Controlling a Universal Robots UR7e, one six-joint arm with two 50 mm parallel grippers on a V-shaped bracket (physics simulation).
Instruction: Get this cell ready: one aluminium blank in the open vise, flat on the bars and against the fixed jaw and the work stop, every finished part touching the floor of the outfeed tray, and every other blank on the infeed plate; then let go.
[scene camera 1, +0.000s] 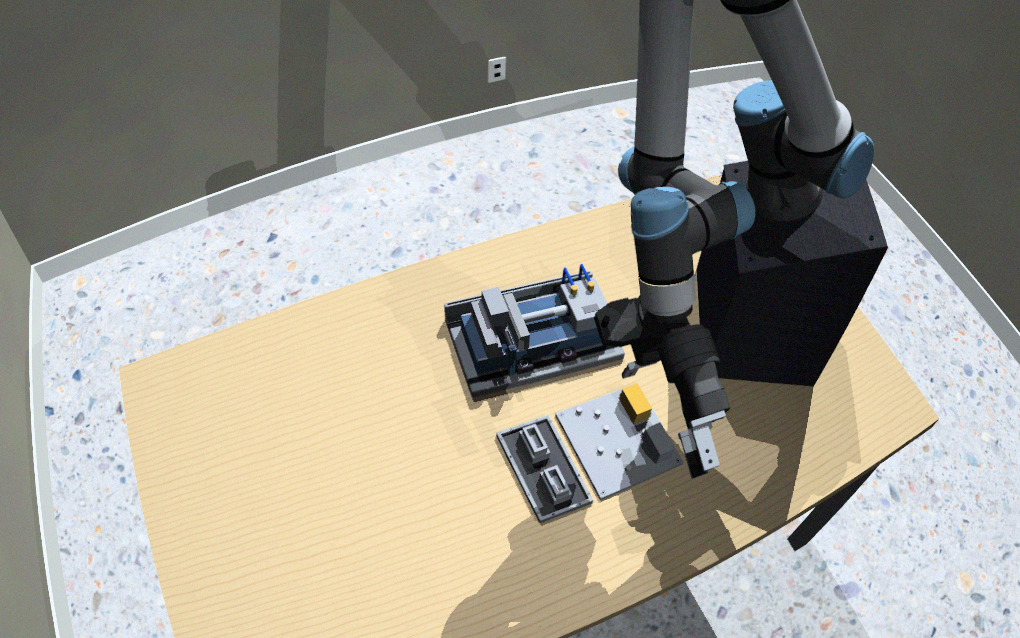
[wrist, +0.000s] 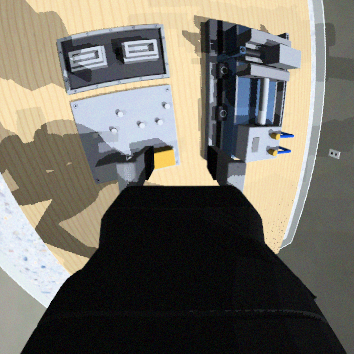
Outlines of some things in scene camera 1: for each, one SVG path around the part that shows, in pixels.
A yellow block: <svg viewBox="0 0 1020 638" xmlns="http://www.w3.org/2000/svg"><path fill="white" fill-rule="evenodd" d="M638 383L623 388L619 399L633 424L649 419L652 407Z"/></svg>
